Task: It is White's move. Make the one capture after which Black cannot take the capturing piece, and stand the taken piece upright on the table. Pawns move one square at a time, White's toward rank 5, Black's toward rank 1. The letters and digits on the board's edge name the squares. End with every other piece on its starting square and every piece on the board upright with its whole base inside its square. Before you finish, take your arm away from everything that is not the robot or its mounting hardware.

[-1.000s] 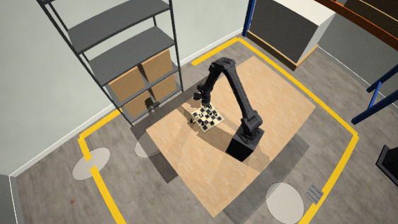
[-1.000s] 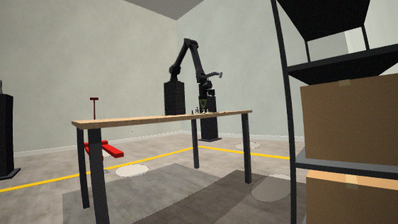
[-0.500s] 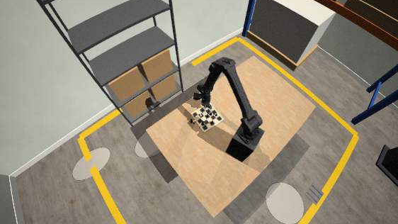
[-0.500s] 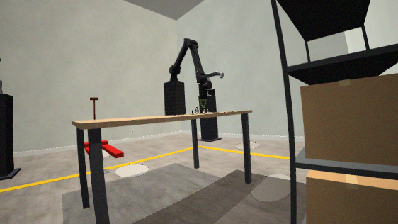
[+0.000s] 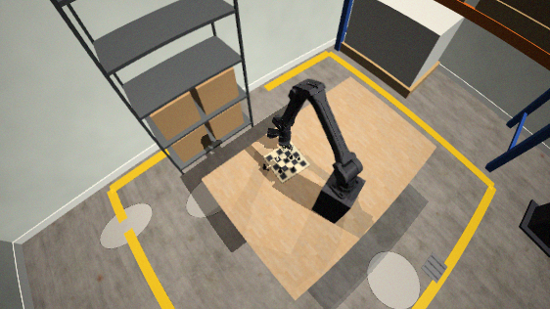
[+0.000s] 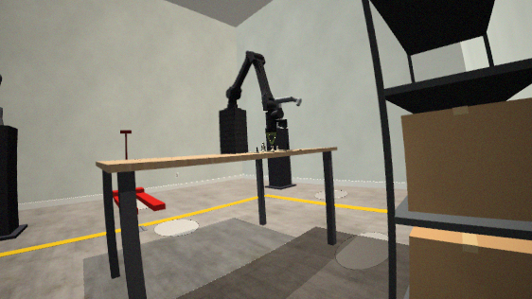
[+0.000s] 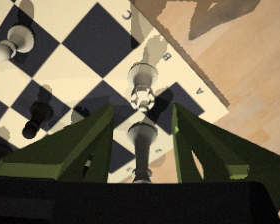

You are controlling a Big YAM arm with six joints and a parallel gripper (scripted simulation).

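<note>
My gripper is now 3 cm past the white pawn, 8 cm to the right of it and 4 cm above it. The rest, counted from my hand: black piece 11 cm behind, 12 cm to the left, 2 cm below; then chessboard 8 cm behind, 4 cm to the left, 5 cm below; then dark chess piece 3 cm behind, 18 cm to the left, 3 cm below.
</note>
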